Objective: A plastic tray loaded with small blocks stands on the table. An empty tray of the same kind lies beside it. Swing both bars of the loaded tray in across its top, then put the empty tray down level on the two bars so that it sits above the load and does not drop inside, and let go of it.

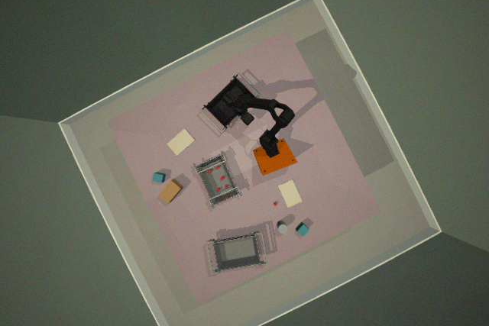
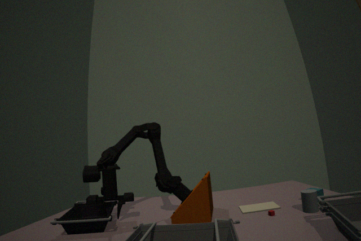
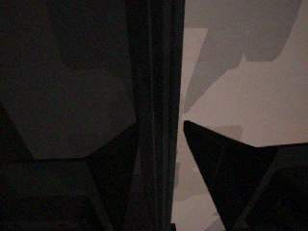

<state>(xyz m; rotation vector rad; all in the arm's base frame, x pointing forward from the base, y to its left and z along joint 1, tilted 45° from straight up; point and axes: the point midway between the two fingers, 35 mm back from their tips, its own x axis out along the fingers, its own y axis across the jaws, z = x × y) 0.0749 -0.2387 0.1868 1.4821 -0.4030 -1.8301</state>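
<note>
The black tray is 30 mm ahead of my gripper tip, 80 mm to the right of it and 30 mm above it. The rest, counted from my gripper tip: small red cube 30 mm ahead, 610 mm to the left; grey cylinder 50 mm ahead, 740 mm to the left, 20 mm above; tan block 590 mm ahead, 270 mm to the left, 20 mm above.
</note>
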